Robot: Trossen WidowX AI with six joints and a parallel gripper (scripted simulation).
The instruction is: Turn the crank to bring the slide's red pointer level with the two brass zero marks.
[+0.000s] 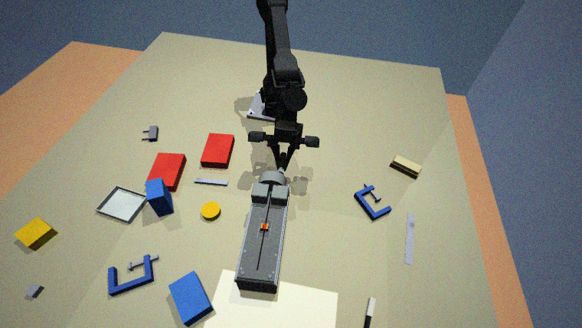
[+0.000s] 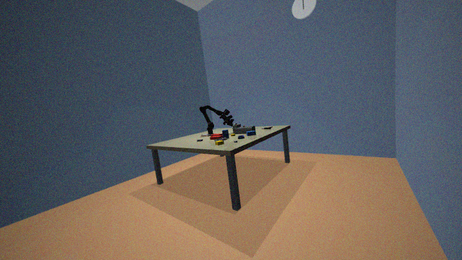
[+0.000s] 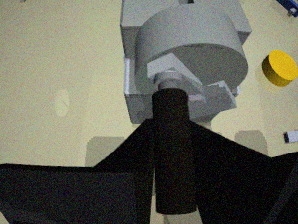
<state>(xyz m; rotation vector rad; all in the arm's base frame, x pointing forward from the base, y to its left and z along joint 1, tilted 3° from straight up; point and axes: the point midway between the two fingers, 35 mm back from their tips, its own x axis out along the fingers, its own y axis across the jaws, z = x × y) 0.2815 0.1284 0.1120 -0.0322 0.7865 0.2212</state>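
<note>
Right now the red pointer is 17 cm ahead of my gripper tip, 1 cm to the left of it and 1 cm below it. The rest, counted from my gripper tip: tan block 34 cm to the left, 20 cm behind, 7 cm below; then grey strip 37 cm to the left, 9 cm below, 3 cm ahead; then dark crank handle 2 cm behind, 2 cm above.
</note>
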